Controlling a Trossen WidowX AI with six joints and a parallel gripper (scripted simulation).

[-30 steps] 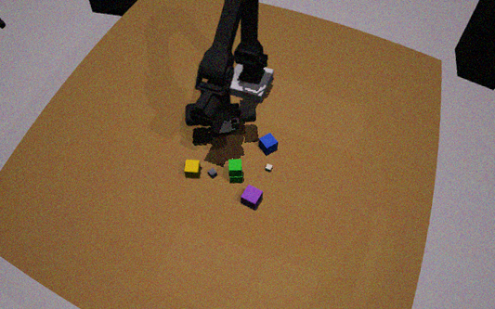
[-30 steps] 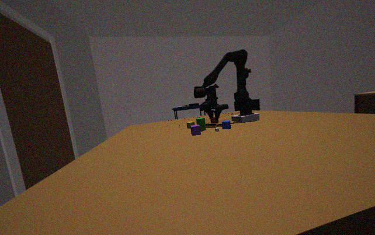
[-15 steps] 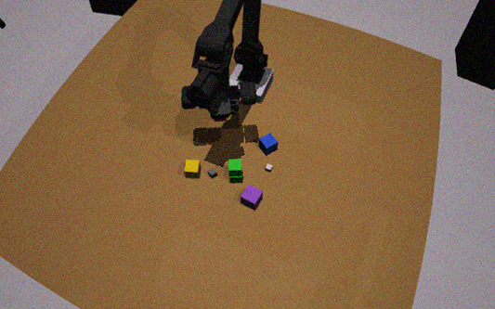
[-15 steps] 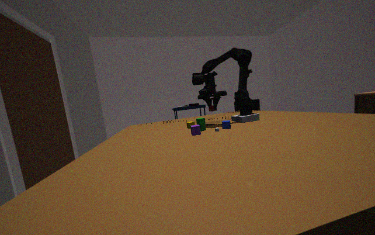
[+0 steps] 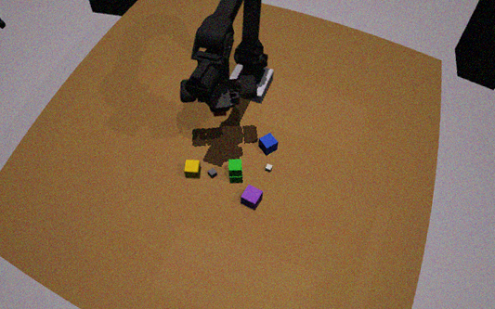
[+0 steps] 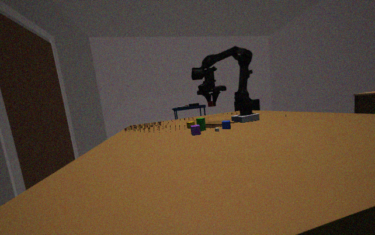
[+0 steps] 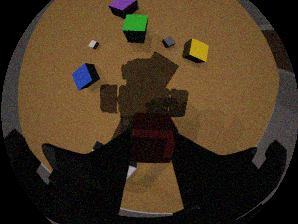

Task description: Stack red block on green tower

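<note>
My gripper tip is 13 cm short of the small grey cube, 2 cm to the right of it and 12 cm above it. The rest, counted from my gripper tip: red block (1 cm above); then yellow cube (14 cm ahead, 3 cm to the right, 11 cm below); then blue cube (1 cm behind, 14 cm to the left, 11 cm below).
</note>
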